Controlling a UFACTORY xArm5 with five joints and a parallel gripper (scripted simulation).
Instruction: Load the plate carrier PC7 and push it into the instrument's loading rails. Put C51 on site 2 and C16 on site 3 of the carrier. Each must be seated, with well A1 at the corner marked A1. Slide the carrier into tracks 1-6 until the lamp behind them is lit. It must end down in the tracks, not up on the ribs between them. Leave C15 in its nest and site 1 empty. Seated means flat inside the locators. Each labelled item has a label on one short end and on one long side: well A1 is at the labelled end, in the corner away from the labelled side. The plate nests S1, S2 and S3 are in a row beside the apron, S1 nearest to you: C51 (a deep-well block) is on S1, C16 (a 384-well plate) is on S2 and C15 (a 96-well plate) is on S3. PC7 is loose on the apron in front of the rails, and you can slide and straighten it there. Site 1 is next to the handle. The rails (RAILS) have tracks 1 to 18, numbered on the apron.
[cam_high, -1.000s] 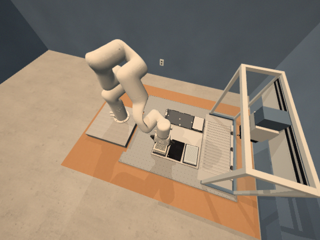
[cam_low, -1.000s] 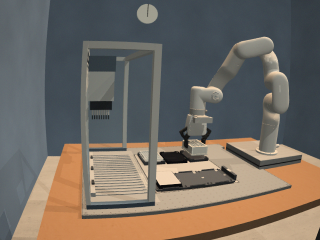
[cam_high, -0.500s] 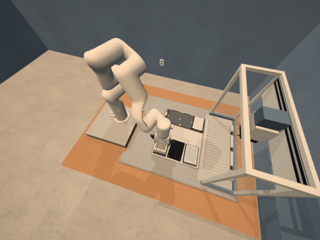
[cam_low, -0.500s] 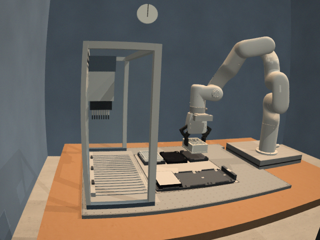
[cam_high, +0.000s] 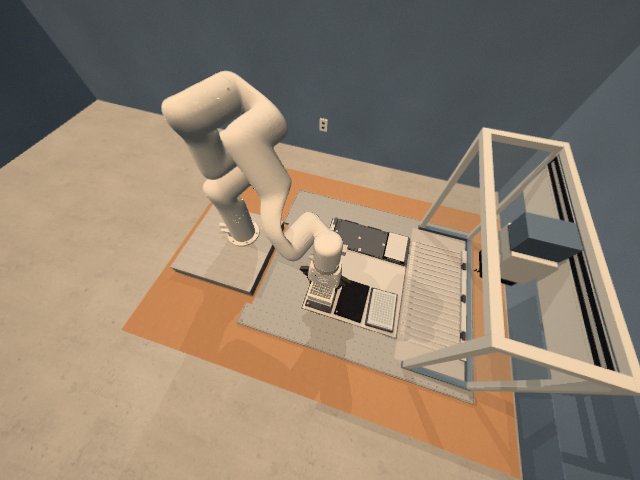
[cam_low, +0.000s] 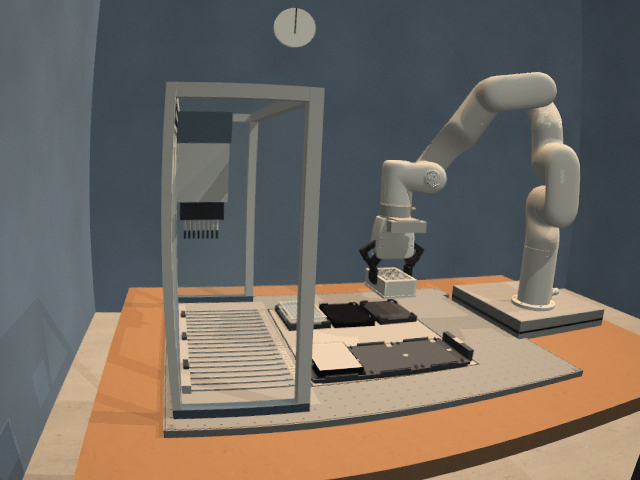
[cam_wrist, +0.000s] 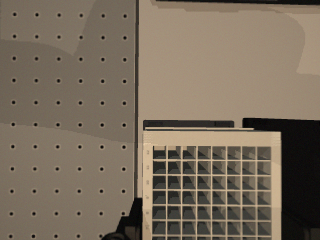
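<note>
Now: the dark carrier PC7 240 mm to the left of my hand, 170 mm ahead of it and 80 mm below it. The rest, counted from my hand: plate nest S1: 90 mm below; then 96-well plate C15: 220 mm ahead, 80 mm below, 40 mm to the right; then plate nest S2: 110 mm ahead, 90 mm below, 20 mm to the right.
</note>
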